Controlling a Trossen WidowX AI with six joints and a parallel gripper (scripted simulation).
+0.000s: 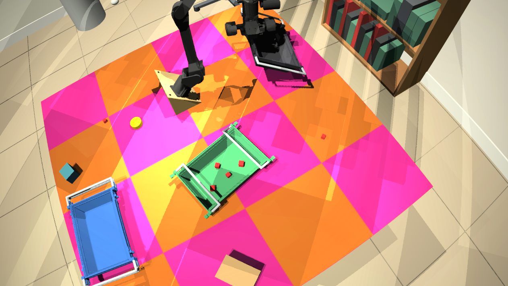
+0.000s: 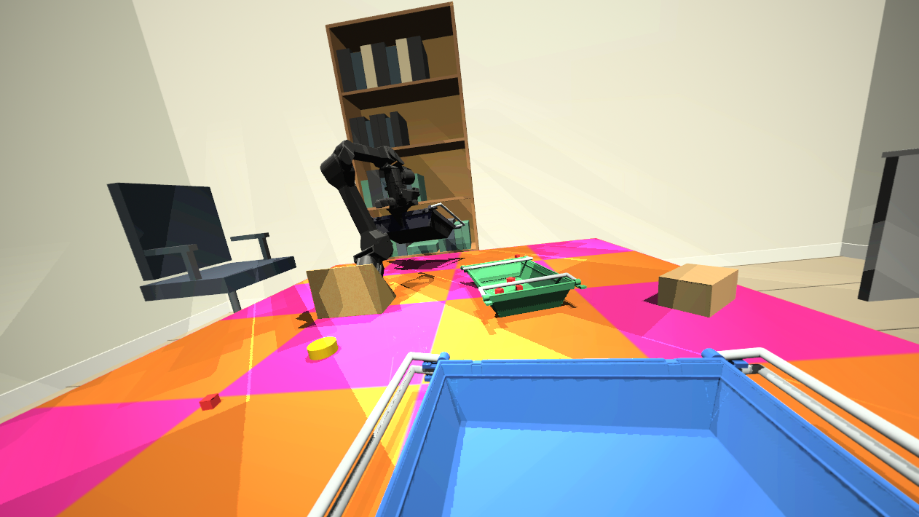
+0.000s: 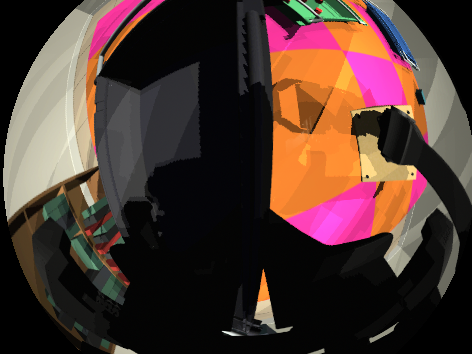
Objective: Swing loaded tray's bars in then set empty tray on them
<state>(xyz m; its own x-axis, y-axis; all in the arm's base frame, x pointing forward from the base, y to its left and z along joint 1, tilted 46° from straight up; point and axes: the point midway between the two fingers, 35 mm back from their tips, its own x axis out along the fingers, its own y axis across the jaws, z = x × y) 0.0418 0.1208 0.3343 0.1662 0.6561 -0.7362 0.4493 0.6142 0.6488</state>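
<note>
My gripper tip is now 70 mm to the right of the black tray and 40 mm short of it. Also, from my gripper tip: cyan cube (890 mm to the right, 160 mm below, 70 mm behind); then yellow disc (530 mm to the right, 170 mm below, 100 mm behind); then cardboard box (630 mm ahead, 540 mm to the right, 150 mm below).
</note>
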